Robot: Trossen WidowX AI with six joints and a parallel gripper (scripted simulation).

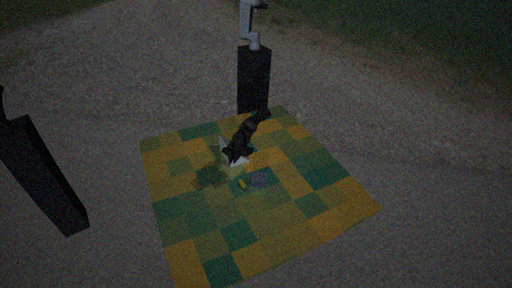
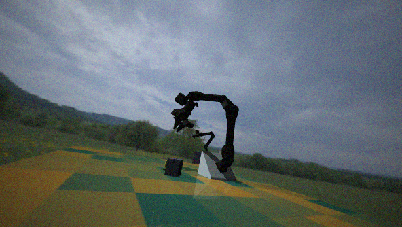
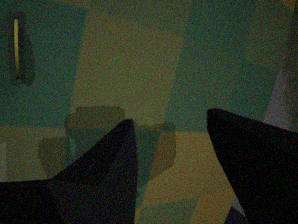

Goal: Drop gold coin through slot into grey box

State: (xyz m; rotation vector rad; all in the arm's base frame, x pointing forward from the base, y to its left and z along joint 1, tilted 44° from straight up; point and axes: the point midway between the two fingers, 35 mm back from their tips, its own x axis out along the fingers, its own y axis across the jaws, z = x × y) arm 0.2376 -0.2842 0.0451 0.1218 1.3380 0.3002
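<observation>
The gold coin lies 20 cm below my gripper tip, 6 cm to the left of it and 2 cm ahead of it.
</observation>
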